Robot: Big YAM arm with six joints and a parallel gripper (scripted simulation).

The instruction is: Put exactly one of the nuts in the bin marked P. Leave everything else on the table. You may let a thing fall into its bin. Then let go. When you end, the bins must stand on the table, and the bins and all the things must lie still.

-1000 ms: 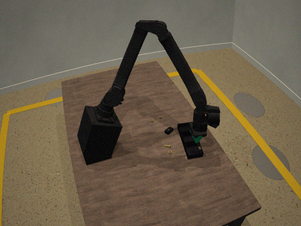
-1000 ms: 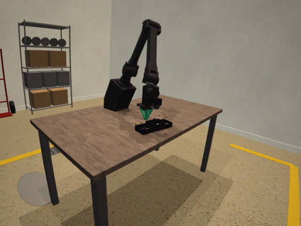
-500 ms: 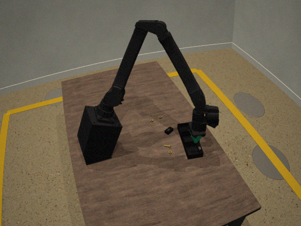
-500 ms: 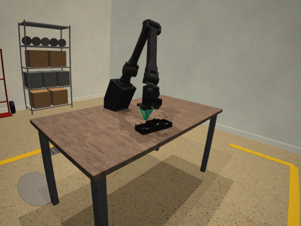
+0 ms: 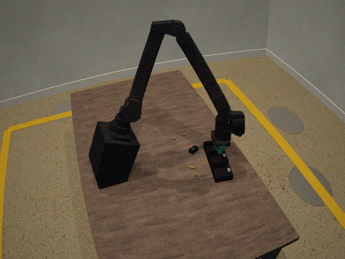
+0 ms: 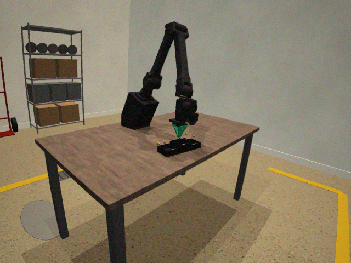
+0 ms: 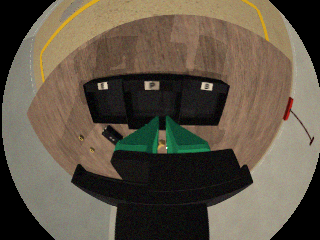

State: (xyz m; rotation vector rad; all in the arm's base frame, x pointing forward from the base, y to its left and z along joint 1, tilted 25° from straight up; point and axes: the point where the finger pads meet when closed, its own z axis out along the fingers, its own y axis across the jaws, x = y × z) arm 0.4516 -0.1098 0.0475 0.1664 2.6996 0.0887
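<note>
Now: the bin 1 cm to the left of my hand and 6 cm below it. Also, from my hand: brass bolt 12 cm behind, 2 cm to the left, 8 cm below; small black block 7 cm behind, 14 cm to the left, 8 cm below.
</note>
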